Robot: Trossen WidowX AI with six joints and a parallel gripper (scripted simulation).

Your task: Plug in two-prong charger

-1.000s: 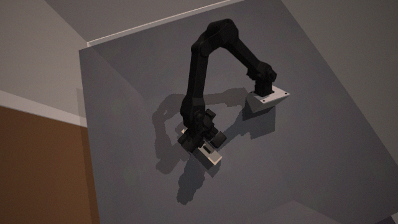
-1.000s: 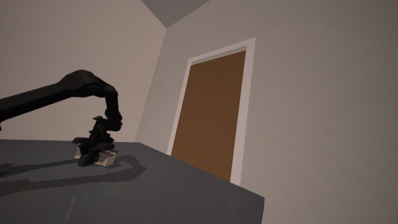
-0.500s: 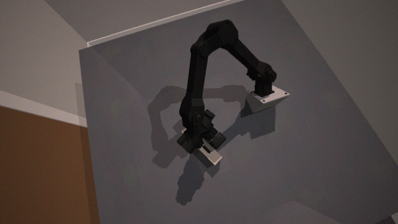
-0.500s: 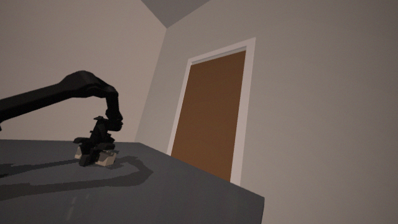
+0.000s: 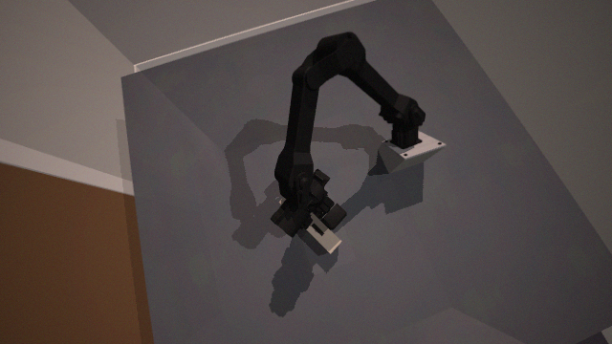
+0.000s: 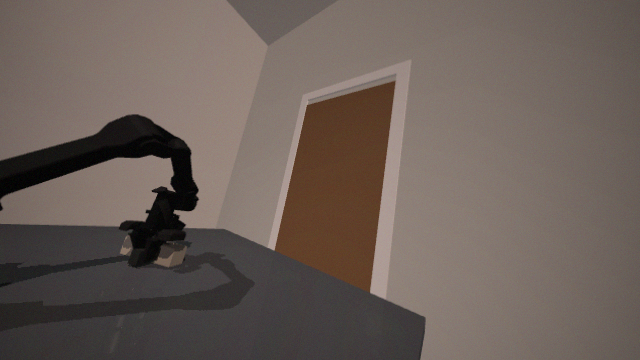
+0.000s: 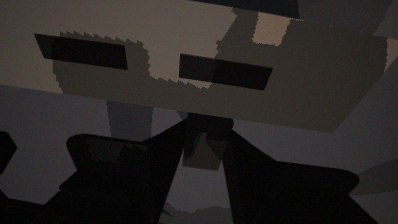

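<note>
The dark two-prong charger lies 2 cm ahead of my gripper tip, 1 cm to the left of it and 1 cm above it.
</note>
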